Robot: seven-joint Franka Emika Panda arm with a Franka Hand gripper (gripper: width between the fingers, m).
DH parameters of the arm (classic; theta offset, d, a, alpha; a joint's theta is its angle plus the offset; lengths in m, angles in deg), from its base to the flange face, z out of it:
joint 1: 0 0.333 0 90
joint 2: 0 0 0 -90
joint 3: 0 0.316 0.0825 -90
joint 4: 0 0 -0.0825 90
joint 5: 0 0.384 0 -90
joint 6: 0 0 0.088 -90
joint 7: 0 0.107 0 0
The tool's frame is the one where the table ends.
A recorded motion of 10 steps. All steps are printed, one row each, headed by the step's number.
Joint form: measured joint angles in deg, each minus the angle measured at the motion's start. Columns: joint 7, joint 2, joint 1, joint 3, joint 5, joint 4, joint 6.
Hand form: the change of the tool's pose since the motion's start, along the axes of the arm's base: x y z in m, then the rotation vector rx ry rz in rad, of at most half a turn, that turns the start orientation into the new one. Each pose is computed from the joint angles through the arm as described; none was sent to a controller.
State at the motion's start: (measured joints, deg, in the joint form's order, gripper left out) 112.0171 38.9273 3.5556 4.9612 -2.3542 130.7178 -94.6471
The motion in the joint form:
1: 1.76 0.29 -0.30 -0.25 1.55 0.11 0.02
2: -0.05 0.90 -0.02 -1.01 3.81 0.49 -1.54
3: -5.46 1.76 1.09 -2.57 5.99 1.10 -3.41
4: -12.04 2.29 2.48 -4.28 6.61 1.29 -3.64
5: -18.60 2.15 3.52 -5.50 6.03 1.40 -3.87
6: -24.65 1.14 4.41 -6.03 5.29 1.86 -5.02
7: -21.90 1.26 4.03 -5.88 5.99 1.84 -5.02
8: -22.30 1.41 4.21 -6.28 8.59 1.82 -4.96
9: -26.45 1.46 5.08 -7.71 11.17 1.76 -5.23
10: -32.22 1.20 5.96 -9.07 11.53 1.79 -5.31
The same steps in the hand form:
1: -0.0013 -0.0011 0.0007 0.0314 -0.0016 -0.0402
2: -0.0016 -0.0013 0.0038 0.0803 -0.0251 -0.0139
3: -0.0027 -0.0031 0.0076 0.1310 -0.0542 0.0778
4: -0.0046 -0.0071 0.0099 0.1510 -0.0616 0.1932
5: -0.0031 -0.0110 0.0086 0.1438 -0.0606 0.3091
6: 0.0033 -0.0102 0.0005 0.1267 -0.0531 0.4218
7: 0.0027 -0.0103 0.0015 0.1417 -0.0571 0.3686
8: 0.0017 -0.0083 0.0029 0.1908 -0.0626 0.3701
9: 0.0023 -0.0100 0.0047 0.2438 -0.0773 0.4343
10: 0.0044 -0.0142 0.0030 0.2546 -0.0817 0.5299

